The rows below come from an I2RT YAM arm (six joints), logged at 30 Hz.
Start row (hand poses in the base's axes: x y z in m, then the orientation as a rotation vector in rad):
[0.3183, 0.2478, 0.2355, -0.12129, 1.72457, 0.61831]
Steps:
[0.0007, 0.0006, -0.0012, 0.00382, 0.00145, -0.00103]
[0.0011, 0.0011, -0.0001, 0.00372, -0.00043, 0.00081]
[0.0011, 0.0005, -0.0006, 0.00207, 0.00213, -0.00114]
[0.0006, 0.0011, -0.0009, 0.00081, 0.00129, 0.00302]
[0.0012, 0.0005, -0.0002, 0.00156, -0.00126, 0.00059]
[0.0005, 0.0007, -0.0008, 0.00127, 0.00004, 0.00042]
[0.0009, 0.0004, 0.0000, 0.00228, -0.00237, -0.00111]
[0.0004, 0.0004, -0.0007, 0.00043, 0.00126, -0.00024]
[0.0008, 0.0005, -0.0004, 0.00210, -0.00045, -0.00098]
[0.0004, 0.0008, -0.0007, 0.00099, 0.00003, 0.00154]
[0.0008, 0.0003, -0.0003, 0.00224, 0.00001, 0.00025]
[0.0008, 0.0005, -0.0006, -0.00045, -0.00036, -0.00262]
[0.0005, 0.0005, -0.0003, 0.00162, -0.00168, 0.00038]
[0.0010, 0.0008, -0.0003, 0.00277, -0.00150, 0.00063]
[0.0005, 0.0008, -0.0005, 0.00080, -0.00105, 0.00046]
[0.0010, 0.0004, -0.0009, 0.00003, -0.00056, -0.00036]
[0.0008, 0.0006, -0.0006, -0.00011, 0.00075, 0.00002]
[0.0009, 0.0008, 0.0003, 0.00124, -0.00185, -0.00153]
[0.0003, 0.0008, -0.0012, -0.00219, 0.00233, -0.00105]
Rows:
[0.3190, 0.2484, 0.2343, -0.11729, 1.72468, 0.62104]
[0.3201, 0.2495, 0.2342, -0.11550, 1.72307, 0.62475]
[0.3212, 0.2500, 0.2336, -0.11243, 1.72440, 0.62601]
[0.3218, 0.2511, 0.2327, -0.11410, 1.72549, 0.62912]
[0.3230, 0.2516, 0.2325, -0.11389, 1.72378, 0.63070]
[0.3235, 0.2523, 0.2317, -0.11335, 1.72341, 0.63210]
[0.3244, 0.2527, 0.2317, -0.11149, 1.72032, 0.63287]
[0.3248, 0.2531, 0.2310, -0.11060, 1.72138, 0.63325]
[0.3256, 0.2536, 0.2306, -0.10841, 1.72021, 0.63425]
[0.3260, 0.2544, 0.2299, -0.10904, 1.71997, 0.63624]
[0.3268, 0.2547, 0.2296, -0.10768, 1.71924, 0.63834]
[0.3276, 0.2552, 0.2290, -0.10584, 1.71893, 0.63597]
[0.3281, 0.2557, 0.2287, -0.10554, 1.71679, 0.63738]
[0.3291, 0.2565, 0.2284, -0.10459, 1.71444, 0.63998]
[0.3296, 0.2573, 0.2279, -0.10474, 1.71318, 0.64084]
[0.3306, 0.2577, 0.2270, -0.10458, 1.71261, 0.64052]
[0.3314, 0.2583, 0.2264, -0.10445, 1.71337, 0.64055]
[0.3323, 0.2591, 0.2267, -0.10282, 1.71110, 0.64020]
[0.3326, 0.2599, 0.2255, -0.10275, 1.71403, 0.63791]

